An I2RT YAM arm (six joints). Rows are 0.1 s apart.
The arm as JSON. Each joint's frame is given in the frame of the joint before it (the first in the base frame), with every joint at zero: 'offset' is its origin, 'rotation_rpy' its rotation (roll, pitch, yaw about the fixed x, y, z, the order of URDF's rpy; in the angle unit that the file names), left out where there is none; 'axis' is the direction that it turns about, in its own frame. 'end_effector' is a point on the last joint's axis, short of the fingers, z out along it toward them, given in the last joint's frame.
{
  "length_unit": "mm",
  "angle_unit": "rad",
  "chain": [
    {
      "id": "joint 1",
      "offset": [
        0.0,
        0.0,
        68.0
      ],
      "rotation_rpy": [
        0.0,
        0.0,
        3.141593
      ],
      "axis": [
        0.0,
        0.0,
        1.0
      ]
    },
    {
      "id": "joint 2",
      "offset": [
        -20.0,
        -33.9,
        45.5
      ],
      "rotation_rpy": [
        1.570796,
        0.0,
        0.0
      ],
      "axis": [
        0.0,
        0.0,
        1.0
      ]
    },
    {
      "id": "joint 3",
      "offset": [
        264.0,
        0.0,
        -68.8
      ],
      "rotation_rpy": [
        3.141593,
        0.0,
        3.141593
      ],
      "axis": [
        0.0,
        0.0,
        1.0
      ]
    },
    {
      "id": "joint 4",
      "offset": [
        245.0,
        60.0,
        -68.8
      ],
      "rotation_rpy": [
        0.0,
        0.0,
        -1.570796
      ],
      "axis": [
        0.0,
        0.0,
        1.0
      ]
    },
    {
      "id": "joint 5",
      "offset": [
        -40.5,
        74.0,
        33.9
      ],
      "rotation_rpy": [
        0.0,
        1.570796,
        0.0
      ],
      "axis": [
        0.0,
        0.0,
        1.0
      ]
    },
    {
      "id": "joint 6",
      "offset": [
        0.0,
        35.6,
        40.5
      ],
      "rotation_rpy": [
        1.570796,
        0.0,
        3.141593
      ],
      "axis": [
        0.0,
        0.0,
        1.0
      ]
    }
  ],
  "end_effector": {
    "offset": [
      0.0,
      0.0,
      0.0
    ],
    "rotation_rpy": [
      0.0,
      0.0,
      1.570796
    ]
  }
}
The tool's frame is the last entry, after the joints.
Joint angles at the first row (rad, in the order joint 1, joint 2, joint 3, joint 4, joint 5, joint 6):
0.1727 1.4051 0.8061 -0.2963 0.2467 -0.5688
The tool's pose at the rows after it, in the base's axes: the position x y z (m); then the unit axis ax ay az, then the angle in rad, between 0 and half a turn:
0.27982 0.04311 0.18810 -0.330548 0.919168 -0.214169 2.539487
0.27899 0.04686 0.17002 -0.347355 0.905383 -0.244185 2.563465
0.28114 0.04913 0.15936 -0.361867 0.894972 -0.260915 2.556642
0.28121 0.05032 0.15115 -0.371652 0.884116 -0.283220 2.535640
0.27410 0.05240 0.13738 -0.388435 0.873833 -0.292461 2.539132
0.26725 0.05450 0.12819 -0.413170 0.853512 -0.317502 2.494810
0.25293 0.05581 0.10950 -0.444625 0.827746 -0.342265 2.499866
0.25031 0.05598 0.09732 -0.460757 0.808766 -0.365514 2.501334
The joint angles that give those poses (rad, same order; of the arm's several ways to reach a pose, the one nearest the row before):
0.1895 1.4356 0.7733 -0.2228 0.2955 -0.6071
0.2101 1.4747 0.7256 -0.1396 0.3548 -0.6496
0.2189 1.5076 0.6982 -0.0575 0.3767 -0.6893
0.2262 1.5272 0.6618 0.0391 0.4053 -0.7298
0.2408 1.5434 0.6051 0.1185 0.4185 -0.7628
0.2561 1.5506 0.5326 0.2704 0.4340 -0.8375
0.2786 1.5818 0.4378 0.4240 0.4626 -0.9199
0.2851 1.6415 0.3992 0.5541 0.4873 -0.9844

